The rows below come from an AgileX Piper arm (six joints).
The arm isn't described. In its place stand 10 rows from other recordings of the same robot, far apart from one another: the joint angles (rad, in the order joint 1, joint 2, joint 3, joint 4, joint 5, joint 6), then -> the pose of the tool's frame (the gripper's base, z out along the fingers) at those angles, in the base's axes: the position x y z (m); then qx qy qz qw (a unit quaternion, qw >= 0).
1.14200, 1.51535, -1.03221, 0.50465, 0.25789, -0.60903 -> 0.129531 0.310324 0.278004 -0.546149 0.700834 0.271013 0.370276
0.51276, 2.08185, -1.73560, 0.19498, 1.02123, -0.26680 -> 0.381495 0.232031 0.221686 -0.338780 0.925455 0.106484 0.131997
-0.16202, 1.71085, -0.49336, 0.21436, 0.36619, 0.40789 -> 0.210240 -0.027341 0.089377 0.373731 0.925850 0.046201 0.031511
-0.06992, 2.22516, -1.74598, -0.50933, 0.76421, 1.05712 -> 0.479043 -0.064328 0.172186 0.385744 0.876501 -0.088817 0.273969
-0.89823, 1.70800, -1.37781, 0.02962, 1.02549, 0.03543 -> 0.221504 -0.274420 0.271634 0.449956 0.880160 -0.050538 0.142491
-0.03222, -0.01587, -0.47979, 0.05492, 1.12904, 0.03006 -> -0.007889 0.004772 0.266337 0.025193 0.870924 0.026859 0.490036
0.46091, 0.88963, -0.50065, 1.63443, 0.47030, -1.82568 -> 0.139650 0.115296 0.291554 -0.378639 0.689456 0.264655 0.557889
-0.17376, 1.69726, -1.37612, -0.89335, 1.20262, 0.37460 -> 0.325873 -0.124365 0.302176 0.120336 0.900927 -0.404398 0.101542
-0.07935, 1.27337, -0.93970, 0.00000, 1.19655, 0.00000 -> 0.213618 -0.016986 0.274204 0.039584 0.997174 -0.002532 0.063796
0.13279, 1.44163, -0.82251, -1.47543, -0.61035, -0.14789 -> 0.286481 0.090648 0.266253 -0.721025 0.405476 -0.147113 0.542282
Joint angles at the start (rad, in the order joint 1, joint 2, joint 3, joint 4, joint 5, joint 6): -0.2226, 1.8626, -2.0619, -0.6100, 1.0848, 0.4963
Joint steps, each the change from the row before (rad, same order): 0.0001, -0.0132, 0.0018, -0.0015, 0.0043, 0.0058; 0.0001, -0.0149, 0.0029, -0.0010, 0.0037, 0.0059; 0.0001, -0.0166, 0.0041, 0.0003, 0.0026, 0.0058; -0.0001, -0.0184, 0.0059, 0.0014, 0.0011, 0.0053; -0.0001, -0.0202, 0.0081, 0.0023, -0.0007, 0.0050; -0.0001, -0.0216, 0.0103, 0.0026, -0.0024, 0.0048; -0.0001, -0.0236, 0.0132, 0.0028, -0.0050, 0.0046; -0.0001, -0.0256, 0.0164, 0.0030, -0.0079, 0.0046; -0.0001, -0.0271, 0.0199, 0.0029, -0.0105, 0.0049; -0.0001, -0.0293, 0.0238, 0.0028, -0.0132, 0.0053; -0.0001, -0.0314, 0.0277, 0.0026, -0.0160, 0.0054; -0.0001, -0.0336, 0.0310, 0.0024, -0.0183, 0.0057; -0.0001, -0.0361, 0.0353, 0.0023, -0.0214, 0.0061; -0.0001, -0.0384, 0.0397, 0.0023, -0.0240, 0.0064; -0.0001, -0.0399, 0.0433, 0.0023, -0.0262, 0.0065
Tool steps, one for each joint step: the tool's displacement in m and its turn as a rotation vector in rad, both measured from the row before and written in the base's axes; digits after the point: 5 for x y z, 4 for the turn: -0.00415, 0.00077, 0.00471, 0.0006, -0.0112, -0.0059; -0.00461, 0.00093, 0.00503, 0.0008, -0.0125, -0.0055; -0.00502, 0.00113, 0.00529, 0.0015, -0.0140, -0.0044; -0.00545, 0.00126, 0.00543, 0.0018, -0.0151, -0.0031; -0.00582, 0.00145, 0.00545, 0.0019, -0.0160, -0.0016; -0.00610, 0.00158, 0.00532, 0.0016, -0.0165, -0.0004; -0.00647, 0.00174, 0.00525, 0.0010, -0.0175, 0.0012; -0.00682, 0.00190, 0.00508, 0.0003, -0.0185, 0.0028; -0.00700, 0.00201, 0.00461, -0.0002, -0.0187, 0.0040; -0.00739, 0.00216, 0.00424, -0.0007, -0.0194, 0.0052; -0.00774, 0.00231, 0.00380, -0.0015, -0.0198, 0.0066; -0.00821, 0.00248, 0.00348, -0.0021, -0.0206, 0.0076; -0.00866, 0.00267, 0.00295, -0.0026, -0.0214, 0.0090; -0.00905, 0.00285, 0.00222, -0.0029, -0.0215, 0.0103; -0.00925, 0.00299, 0.00137, -0.0031, -0.0213, 0.0114
